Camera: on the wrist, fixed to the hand. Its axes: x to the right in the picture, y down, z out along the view.
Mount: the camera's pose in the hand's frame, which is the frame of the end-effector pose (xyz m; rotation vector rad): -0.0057 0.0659 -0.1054 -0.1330 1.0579 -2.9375
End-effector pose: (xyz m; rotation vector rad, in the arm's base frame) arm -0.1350 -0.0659 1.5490 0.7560 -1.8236 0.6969
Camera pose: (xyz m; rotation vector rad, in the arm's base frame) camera -0.1228 0.0560 1.5707 1.4065 1.0556 -0.9356
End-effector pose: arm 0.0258 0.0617 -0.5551 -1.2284 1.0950 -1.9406
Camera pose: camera -0.0651 0.0687 -0.6398 0.3300 0.6332 0.8900
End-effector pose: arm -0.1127 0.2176 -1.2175 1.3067 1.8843 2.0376
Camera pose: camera -0.1422 0.1157 -1.1525 -1.9913 0.9698 0.3509
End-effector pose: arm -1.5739 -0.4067 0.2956 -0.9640 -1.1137 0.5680
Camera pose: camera -1.4734 -0.4161 0.2228 0.8884 -0.4663 -2.0975
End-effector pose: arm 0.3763 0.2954 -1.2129 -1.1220 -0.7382 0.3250
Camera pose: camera 0.4518 0.2464 -1.2988 0.6352 -0.6421 -2.4976
